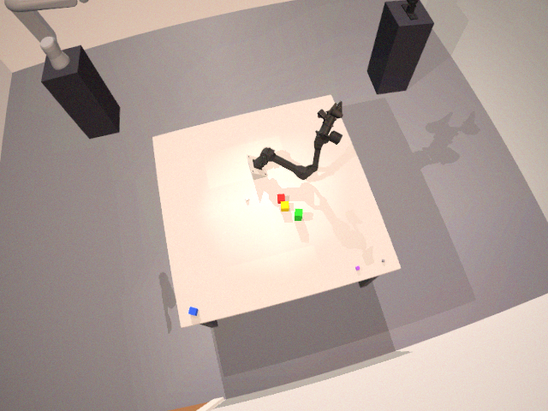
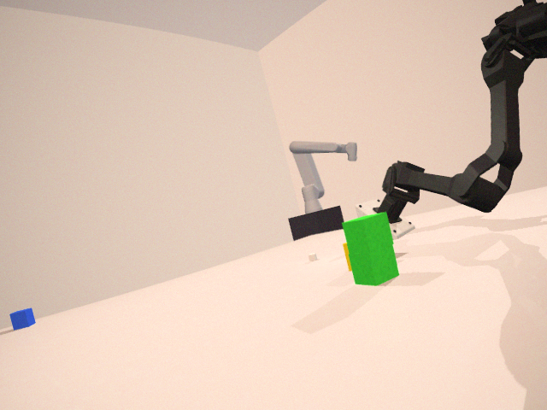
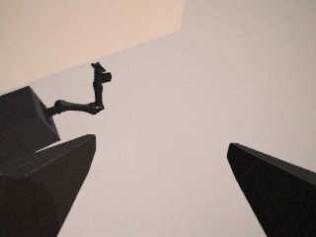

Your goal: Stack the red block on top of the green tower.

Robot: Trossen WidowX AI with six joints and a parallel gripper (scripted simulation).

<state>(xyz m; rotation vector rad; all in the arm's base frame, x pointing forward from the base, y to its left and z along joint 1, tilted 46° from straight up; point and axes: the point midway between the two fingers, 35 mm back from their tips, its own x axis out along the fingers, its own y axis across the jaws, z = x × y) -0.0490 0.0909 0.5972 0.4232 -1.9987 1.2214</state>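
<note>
The red block lies 350 mm ahead of my gripper tip, 410 mm to the right of it and 400 mm below it. From my gripper tip the other things lie so: small purple piece 860 mm ahead, 60 mm to the right, 410 mm below; yellow block 400 mm ahead, 390 mm to the right, 390 mm below; blue block 920 mm ahead, 1020 mm to the right, 400 mm below.
</note>
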